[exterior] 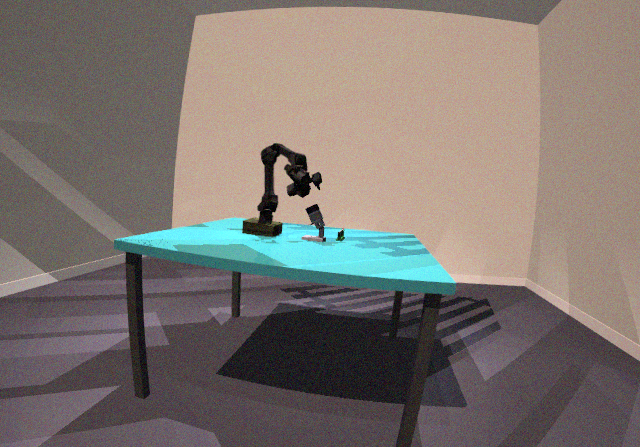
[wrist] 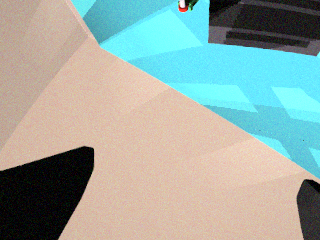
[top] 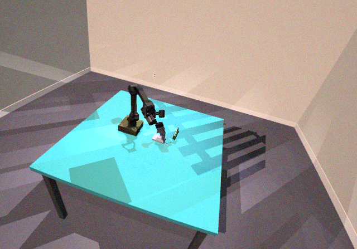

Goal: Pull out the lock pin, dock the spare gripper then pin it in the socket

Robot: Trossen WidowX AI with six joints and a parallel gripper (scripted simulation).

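My gripper tip is 170 mm short of the green pad, 80 mm to the right of it and 210 mm above it. From my gripper tip the other things lie so: spare gripper (30 mm ahead, 30 mm to the right, 110 mm below); mount (40 mm ahead, 30 mm to the right, 180 mm below).
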